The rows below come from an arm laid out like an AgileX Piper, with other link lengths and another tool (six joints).
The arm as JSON. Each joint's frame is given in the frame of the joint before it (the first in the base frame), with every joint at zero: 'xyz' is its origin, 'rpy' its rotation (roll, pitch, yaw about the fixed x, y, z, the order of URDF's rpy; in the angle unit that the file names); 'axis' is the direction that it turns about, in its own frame. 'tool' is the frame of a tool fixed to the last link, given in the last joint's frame.
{
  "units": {
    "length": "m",
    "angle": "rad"
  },
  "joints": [
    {
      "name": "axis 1",
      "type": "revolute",
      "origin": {
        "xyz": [
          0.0,
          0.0,
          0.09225
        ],
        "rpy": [
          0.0,
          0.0,
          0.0
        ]
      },
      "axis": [
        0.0,
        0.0,
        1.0
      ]
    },
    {
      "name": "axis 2",
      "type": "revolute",
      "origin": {
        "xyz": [
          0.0,
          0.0,
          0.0
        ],
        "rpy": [
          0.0,
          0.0,
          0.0
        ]
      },
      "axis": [
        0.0,
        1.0,
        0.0
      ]
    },
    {
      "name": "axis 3",
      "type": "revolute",
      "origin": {
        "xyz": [
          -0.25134,
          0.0,
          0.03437
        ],
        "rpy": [
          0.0,
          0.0,
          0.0
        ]
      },
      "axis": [
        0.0,
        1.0,
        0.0
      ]
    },
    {
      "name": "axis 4",
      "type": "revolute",
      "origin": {
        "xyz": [
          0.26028,
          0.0,
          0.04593
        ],
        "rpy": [
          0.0,
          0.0,
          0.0
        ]
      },
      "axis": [
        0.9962,
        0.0,
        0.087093
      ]
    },
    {
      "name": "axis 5",
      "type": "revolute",
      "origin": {
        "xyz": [
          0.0,
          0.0,
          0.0
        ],
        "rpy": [
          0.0,
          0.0,
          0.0
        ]
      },
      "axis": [
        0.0,
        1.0,
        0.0
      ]
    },
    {
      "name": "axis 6",
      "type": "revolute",
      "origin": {
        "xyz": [
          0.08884,
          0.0,
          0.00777
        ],
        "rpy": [
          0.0,
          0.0,
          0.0
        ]
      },
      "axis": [
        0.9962,
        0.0,
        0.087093
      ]
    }
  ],
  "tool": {
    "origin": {
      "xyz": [
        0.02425,
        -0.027,
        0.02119
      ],
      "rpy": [
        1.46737,
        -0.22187,
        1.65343
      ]
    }
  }
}
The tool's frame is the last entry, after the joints.
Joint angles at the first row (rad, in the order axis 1, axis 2, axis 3, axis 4, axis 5, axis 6):
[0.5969 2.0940 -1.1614 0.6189 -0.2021 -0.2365]
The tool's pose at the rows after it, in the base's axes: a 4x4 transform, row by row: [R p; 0 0 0 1], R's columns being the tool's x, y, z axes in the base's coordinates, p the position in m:
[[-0.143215, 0.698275, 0.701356, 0.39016], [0.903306, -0.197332, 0.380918, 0.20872], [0.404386, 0.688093, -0.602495, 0.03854], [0, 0, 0, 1]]
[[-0.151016, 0.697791, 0.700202, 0.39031], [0.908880, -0.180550, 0.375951, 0.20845], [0.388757, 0.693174, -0.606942, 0.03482], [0, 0, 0, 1]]
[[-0.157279, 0.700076, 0.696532, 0.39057], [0.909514, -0.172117, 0.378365, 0.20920], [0.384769, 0.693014, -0.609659, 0.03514], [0, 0, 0, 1]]
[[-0.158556, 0.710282, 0.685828, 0.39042], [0.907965, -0.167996, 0.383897, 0.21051], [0.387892, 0.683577, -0.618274, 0.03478], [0, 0, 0, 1]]
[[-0.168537, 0.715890, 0.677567, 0.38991], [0.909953, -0.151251, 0.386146, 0.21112], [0.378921, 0.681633, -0.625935, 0.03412], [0, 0, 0, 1]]
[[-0.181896, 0.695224, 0.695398, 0.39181], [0.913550, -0.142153, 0.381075, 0.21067], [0.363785, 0.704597, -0.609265, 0.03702], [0, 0, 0, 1]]
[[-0.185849, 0.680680, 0.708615, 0.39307], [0.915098, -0.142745, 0.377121, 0.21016], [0.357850, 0.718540, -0.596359, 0.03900], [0, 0, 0, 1]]
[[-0.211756, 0.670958, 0.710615, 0.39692], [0.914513, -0.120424, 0.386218, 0.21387], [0.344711, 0.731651, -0.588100, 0.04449], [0, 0, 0, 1]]
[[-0.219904, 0.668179, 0.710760, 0.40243], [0.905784, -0.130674, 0.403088, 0.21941], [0.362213, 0.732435, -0.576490, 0.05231], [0, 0, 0, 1]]
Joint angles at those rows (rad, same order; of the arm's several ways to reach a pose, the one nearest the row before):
[0.5969 2.1261 -1.1712 0.6190 -0.2251 -0.2408]
[0.5969 2.1370 -1.1712 0.6190 -0.2322 -0.2567]
[0.5968 2.1370 -1.1740 0.6189 -0.2255 -0.2646]
[0.5969 2.1370 -1.1790 0.6189 -0.2068 -0.2646]
[0.5969 2.1370 -1.1790 0.6189 -0.1961 -0.2788]
[0.5969 2.1370 -1.1790 0.6190 -0.2223 -0.2978]
[0.5969 2.1370 -1.1790 0.6190 -0.2415 -0.3038]
[0.5969 2.1370 -1.1994 0.6189 -0.2317 -0.3330]
[0.5969 2.1370 -1.2353 0.6211 -0.2064 -0.3308]

